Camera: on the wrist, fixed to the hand. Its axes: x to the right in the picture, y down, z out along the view.
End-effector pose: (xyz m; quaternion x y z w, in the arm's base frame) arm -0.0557 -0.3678 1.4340 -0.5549 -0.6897 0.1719 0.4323
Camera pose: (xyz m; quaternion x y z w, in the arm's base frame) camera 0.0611 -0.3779 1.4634 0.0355 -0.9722 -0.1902 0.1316
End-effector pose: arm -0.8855 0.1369 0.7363 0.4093 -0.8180 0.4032 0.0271
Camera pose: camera -0.9512 0.2279 0.7813 0.9105 -0.3693 -0.0118 0.1857
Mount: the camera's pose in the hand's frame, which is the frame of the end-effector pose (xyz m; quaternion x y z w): 0.0015 0.0477 -0.1111 -0.2099 -0.2301 -0.6688 0.6750
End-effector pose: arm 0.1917 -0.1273 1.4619 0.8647 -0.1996 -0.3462 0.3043
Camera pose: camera 0.2663 -0.1201 1.5568 0.5737 0.4462 -0.6781 0.1094
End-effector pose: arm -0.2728 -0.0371 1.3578 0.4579 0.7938 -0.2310 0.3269
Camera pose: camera -0.2656 0.0604 1.4290 -0.3436 0.8154 -0.3133 0.3449
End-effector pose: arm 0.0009 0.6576 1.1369 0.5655 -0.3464 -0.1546 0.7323
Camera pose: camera 0.0699 0.7517 1.1686 0.4241 0.0083 -0.7970 0.4299
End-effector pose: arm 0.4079 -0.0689 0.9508 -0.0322 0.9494 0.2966 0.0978
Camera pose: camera 0.3822 -0.0930 1.0665 -0.6090 0.5346 0.3415 0.4761
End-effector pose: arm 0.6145 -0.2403 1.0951 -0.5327 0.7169 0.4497 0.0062
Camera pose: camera 0.6294 -0.3125 1.1910 -0.7369 0.0318 0.5725 0.3581
